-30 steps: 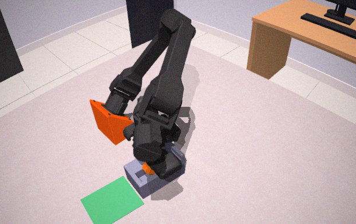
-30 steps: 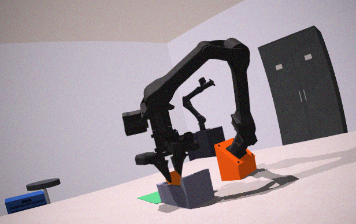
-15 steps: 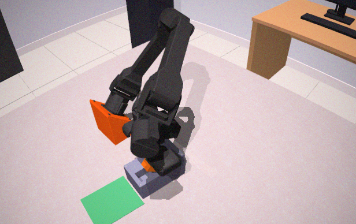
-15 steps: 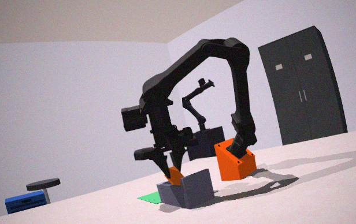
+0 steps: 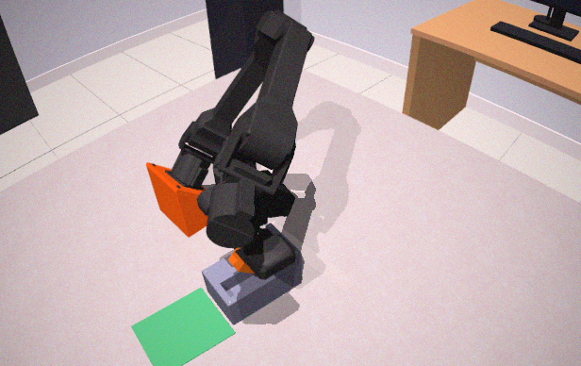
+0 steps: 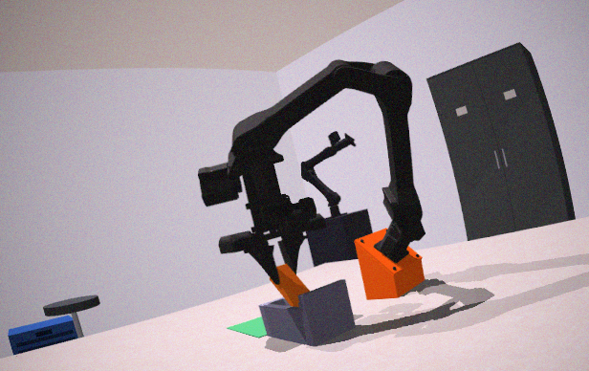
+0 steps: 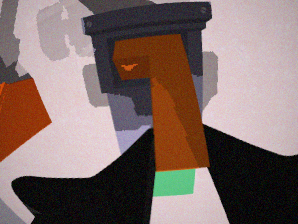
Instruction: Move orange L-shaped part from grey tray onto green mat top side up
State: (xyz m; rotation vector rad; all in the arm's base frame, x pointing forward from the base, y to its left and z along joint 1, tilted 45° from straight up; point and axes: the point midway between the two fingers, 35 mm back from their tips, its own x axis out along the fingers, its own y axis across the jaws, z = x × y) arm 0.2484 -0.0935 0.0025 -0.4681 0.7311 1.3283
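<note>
Now: the green mat 14 cm to the right of my gripper tip, 12 cm below it and 4 cm behind it. Also, from my gripper tip: orange L-shaped part 3 cm to the left, 3 cm below, 1 cm behind.
</note>
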